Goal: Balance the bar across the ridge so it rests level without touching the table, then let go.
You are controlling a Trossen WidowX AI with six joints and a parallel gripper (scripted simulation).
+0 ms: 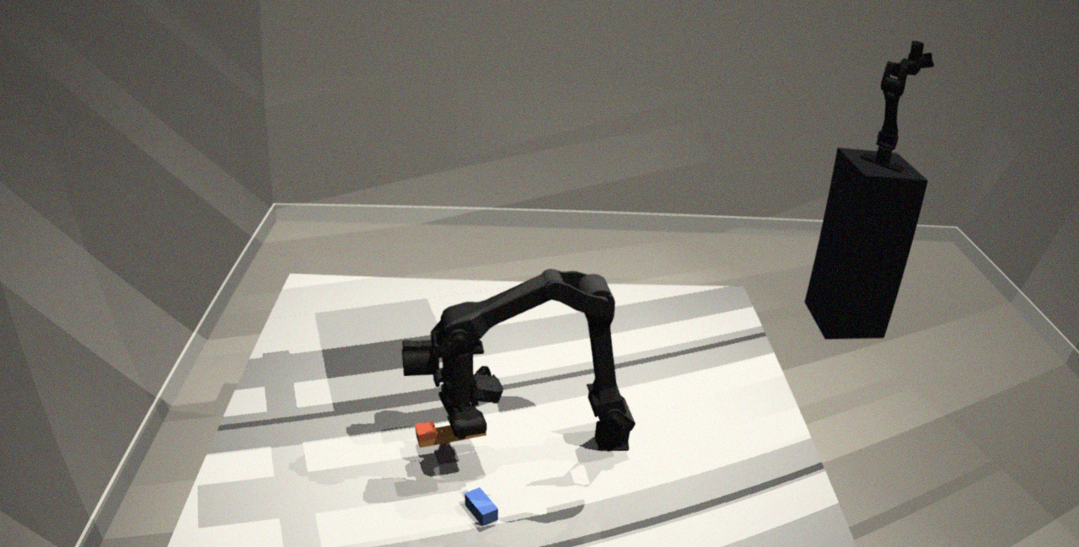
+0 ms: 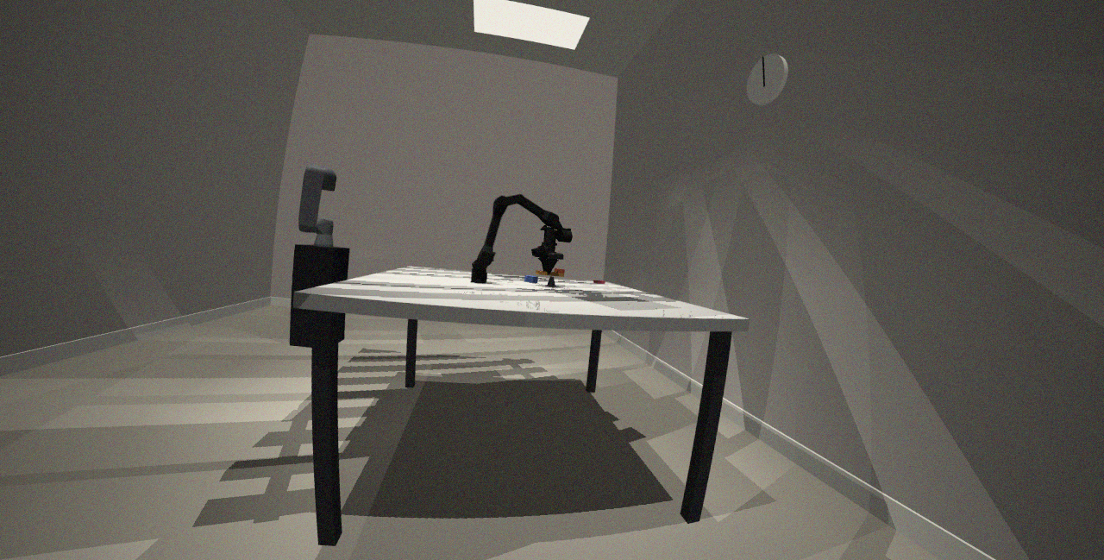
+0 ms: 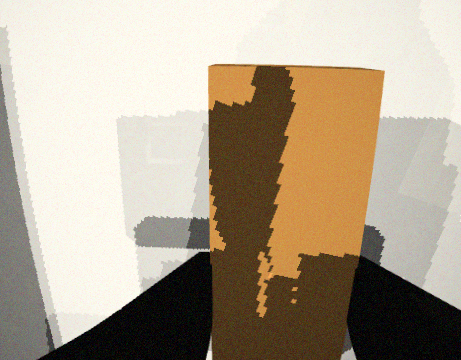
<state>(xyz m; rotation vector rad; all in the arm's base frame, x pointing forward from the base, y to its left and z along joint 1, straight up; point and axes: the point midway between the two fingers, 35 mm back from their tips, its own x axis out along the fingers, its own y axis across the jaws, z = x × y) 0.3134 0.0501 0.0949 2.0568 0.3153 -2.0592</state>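
Right now my gripper tip is 4 cm short of the orange bar, 1 cm to the right of it and 1 cm below it. The rest, counted from my gripper tip: blue block (5 cm behind, 16 cm to the left, 4 cm below).
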